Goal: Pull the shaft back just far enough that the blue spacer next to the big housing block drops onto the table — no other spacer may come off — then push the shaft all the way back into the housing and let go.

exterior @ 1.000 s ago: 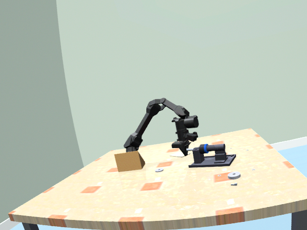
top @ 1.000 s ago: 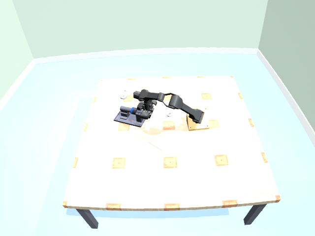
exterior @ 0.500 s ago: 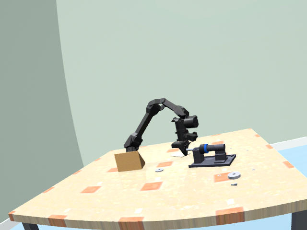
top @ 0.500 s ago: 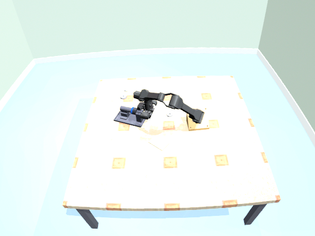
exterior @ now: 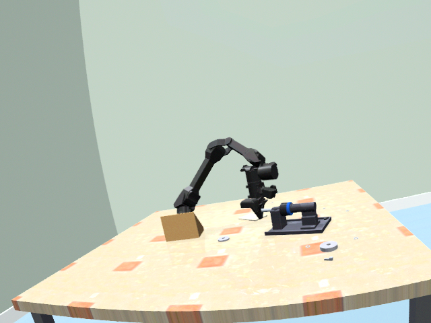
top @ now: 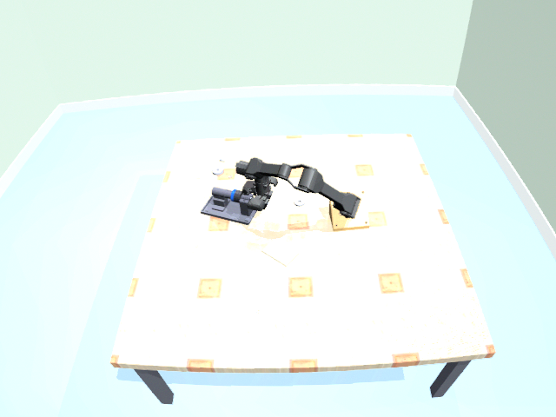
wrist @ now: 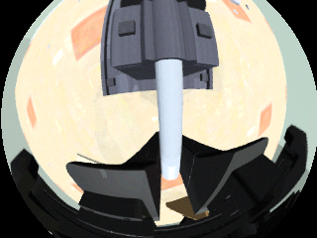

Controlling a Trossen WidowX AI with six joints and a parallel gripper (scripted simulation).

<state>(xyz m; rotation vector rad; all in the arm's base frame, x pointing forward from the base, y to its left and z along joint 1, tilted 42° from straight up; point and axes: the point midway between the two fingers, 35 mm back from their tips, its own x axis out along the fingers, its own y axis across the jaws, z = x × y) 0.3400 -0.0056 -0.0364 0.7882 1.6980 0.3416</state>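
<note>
My gripper tip is now 7 cm short of the steel shaft, 3 cm below it and 2 cm to the left of it. From my gripper tip the other things lie so: dark spacer (11 cm ahead, 4 cm to the right, 3 cm above); pale sheet (20 cm to the left, 7 cm behind, 4 cm below); blue spacer (13 cm ahead, 4 cm to the right, 3 cm above).
</note>
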